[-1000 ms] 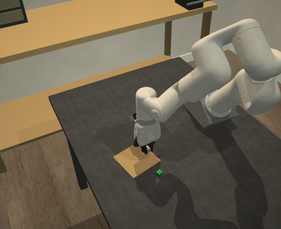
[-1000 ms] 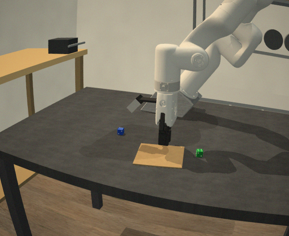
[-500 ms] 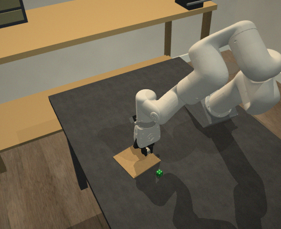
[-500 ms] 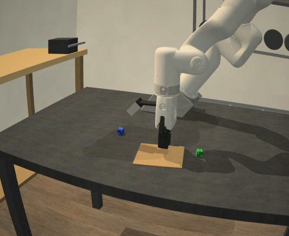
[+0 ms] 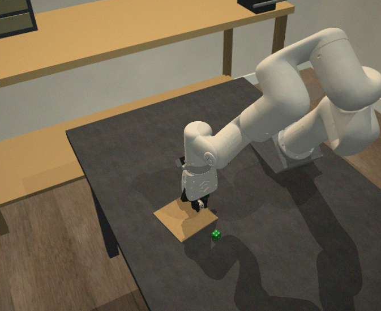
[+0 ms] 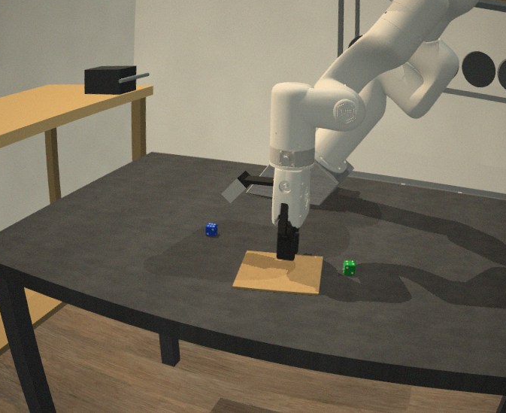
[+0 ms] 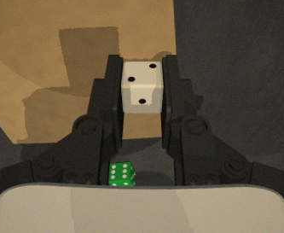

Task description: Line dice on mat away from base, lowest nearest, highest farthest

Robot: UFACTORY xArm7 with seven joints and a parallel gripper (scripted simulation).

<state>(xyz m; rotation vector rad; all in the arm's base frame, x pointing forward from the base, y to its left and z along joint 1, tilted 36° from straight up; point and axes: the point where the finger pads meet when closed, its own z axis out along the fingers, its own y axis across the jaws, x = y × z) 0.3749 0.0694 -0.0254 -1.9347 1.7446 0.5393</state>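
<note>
Now: hand 1 cm above the white die. Round my hand: green die: 12 cm to the left, 2 cm below, 1 cm ahead; tan square mat: 5 cm ahead, 3 cm below, 1 cm to the left; blue die: 17 cm to the right, 5 cm behind, 2 cm below.
</note>
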